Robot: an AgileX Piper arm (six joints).
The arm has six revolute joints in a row. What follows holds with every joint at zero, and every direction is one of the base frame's.
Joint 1 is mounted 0.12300 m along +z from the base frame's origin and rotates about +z.
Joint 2 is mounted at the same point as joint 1 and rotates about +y.
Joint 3 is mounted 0.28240 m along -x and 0.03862 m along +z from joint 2 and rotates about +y.
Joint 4 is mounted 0.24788 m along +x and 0.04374 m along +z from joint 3 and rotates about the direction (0.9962, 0, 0.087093).
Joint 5 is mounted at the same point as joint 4 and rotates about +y.
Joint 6 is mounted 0.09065 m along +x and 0.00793 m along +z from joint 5 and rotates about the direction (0.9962, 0, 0.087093).
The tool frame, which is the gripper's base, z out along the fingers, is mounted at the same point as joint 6; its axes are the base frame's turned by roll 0.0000, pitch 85.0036 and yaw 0.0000 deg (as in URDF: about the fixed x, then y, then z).
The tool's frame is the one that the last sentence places.
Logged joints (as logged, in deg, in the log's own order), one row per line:
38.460 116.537 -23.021 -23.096 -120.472 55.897
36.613 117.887 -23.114 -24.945 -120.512 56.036
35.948 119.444 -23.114 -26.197 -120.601 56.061
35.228 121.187 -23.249 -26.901 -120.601 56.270
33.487 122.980 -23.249 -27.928 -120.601 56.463
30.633 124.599 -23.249 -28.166 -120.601 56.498
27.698 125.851 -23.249 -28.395 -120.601 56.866
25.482 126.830 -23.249 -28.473 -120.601 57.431
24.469 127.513 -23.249 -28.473 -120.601 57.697
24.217 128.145 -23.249 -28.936 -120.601 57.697
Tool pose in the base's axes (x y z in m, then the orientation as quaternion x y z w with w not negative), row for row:
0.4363 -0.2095 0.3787 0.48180 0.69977 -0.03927 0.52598
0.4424 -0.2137 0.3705 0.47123 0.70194 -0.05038 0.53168
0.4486 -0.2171 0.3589 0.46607 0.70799 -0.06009 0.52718
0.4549 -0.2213 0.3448 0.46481 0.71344 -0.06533 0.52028
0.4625 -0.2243 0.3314 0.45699 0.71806 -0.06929 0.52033
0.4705 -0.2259 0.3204 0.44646 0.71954 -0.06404 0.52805
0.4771 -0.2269 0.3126 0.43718 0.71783 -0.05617 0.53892
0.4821 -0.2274 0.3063 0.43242 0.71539 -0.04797 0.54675
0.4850 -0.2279 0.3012 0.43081 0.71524 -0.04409 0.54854
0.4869 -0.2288 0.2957 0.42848 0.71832 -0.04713 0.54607
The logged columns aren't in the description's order. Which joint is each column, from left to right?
Columns, left to right: joint 5, joint 2, joint 1, joint 4, joint 3, joint 6.
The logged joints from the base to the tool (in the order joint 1, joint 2, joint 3, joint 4, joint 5, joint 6), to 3 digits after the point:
-23.021 116.537 -120.472 -23.096 38.460 55.897
-23.114 117.887 -120.512 -24.945 36.613 56.036
-23.114 119.444 -120.601 -26.197 35.948 56.061
-23.249 121.187 -120.601 -26.901 35.228 56.270
-23.249 122.980 -120.601 -27.928 33.487 56.463
-23.249 124.599 -120.601 -28.166 30.633 56.498
-23.249 125.851 -120.601 -28.395 27.698 56.866
-23.249 126.830 -120.601 -28.473 25.482 57.431
-23.249 127.513 -120.601 -28.473 24.469 57.697
-23.249 128.145 -120.601 -28.936 24.217 57.697

